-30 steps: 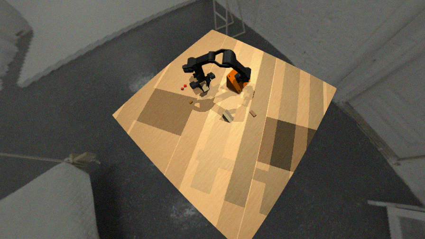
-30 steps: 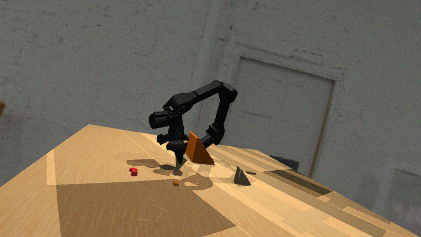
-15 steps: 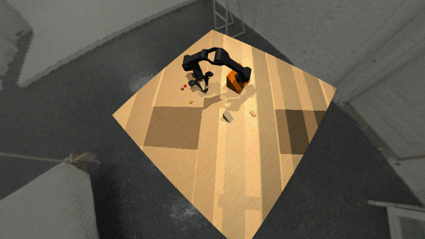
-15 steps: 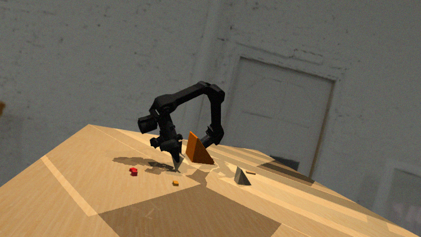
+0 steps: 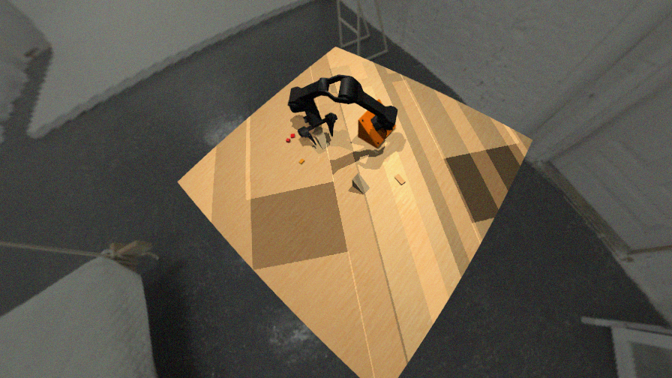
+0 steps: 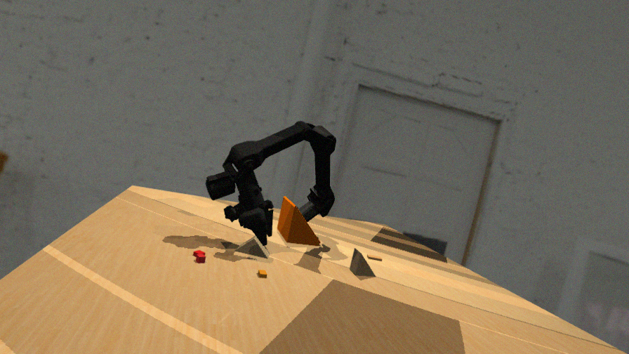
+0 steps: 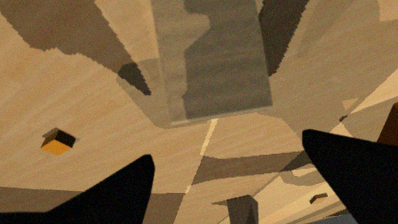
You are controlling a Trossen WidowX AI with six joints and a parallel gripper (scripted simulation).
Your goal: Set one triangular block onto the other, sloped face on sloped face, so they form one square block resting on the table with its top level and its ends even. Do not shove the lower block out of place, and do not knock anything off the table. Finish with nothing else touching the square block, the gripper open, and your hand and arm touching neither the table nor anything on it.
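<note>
The grey triangular block lies 260 mm to the left of my gripper tip, 50 mm ahead of it and 30 mm below it. Round my gripper tip: small yellow cube (140 mm ahead, 40 mm below, 20 mm to the right); small brown piece (380 mm to the left, 90 mm behind, 40 mm below); red piece (170 mm to the right, 110 mm ahead, 40 mm below).
</note>
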